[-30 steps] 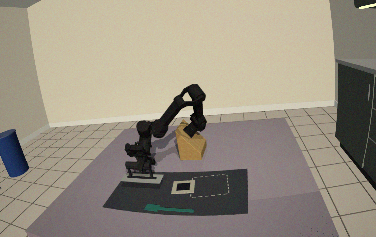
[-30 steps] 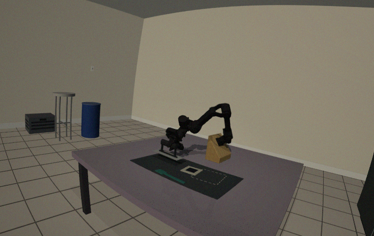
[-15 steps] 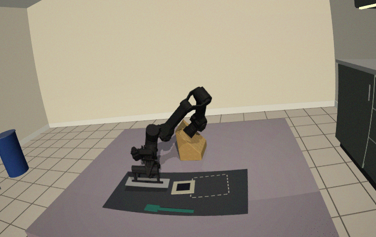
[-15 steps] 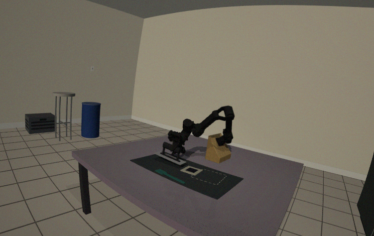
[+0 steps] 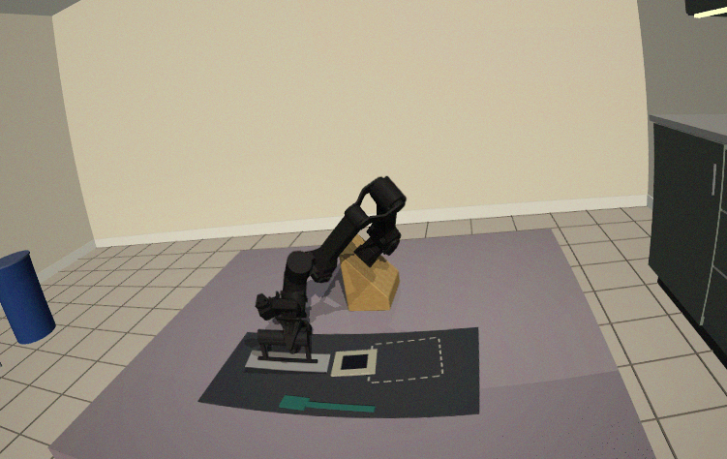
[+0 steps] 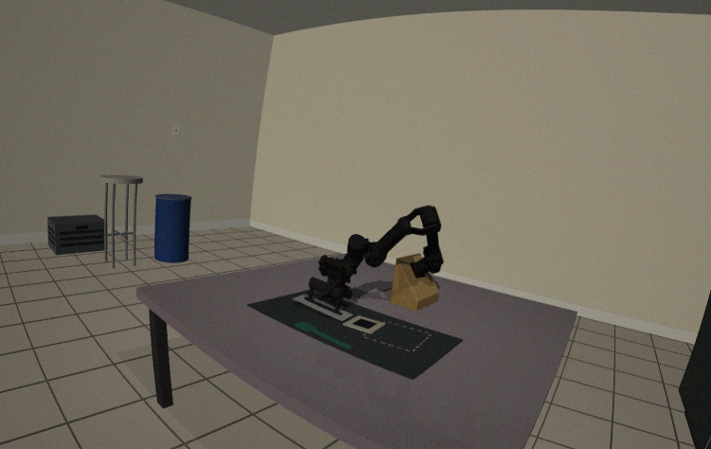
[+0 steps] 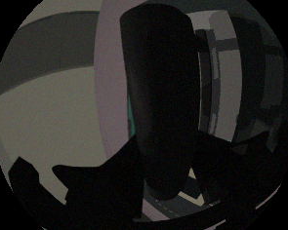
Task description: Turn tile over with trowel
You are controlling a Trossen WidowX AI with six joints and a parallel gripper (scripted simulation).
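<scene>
My gripper tip is 10 cm to the right of the dark mat, 8 cm above it and 2 cm past it. Round my gripper tip: green flat marking 12 cm ahead, 10 cm to the left, 6 cm below; then trowel 2 cm behind, 1 cm below; then tile 13 cm to the left, 6 cm below, 6 cm behind.
</scene>
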